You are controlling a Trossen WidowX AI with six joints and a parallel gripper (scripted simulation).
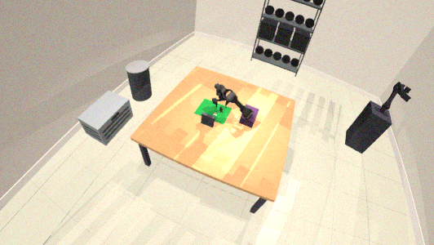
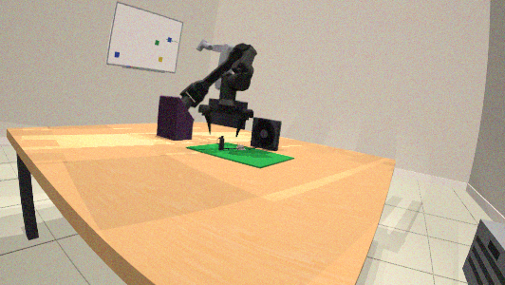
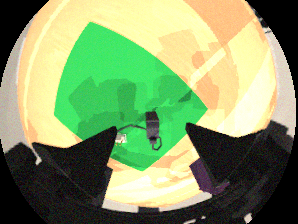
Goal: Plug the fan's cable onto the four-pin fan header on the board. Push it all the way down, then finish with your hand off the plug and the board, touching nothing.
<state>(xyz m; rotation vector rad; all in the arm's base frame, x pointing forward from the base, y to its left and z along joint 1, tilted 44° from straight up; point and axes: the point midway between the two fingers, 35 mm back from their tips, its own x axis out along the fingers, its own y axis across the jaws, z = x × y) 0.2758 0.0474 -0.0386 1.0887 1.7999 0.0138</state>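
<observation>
Now: gripper tip 3 cm above the dark fan plug, 1 cm to the right of it and 1 cm past it. Round my gripper tip: green board: 7 cm below, 5 cm to the left, 5 cm ahead; then black square fan: 23 cm to the left, 1 cm above.
</observation>
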